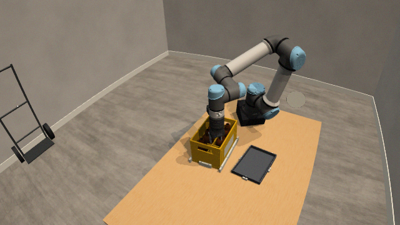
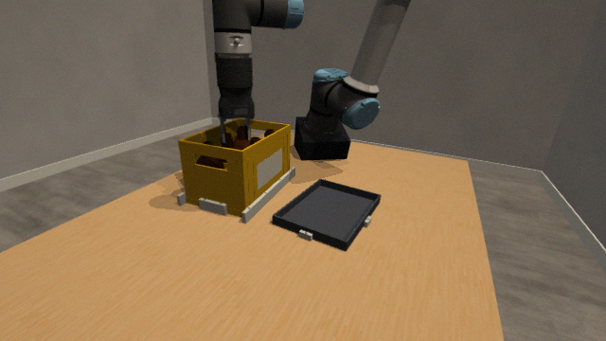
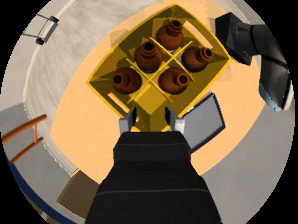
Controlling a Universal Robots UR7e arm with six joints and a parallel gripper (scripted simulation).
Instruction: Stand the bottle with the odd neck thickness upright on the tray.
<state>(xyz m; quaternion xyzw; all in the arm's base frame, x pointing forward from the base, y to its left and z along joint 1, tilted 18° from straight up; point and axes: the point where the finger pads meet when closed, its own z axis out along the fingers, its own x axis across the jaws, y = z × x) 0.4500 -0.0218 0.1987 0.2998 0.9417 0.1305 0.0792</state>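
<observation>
Now: the bottle 9 cm behind my hand, 1 cm to the right of it and 11 cm below it. From my hand the other things lie so: yellow crate: 8 cm behind, 6 cm to the right, 11 cm below; dark tray: 11 cm behind, 21 cm to the left, 19 cm below.
</observation>
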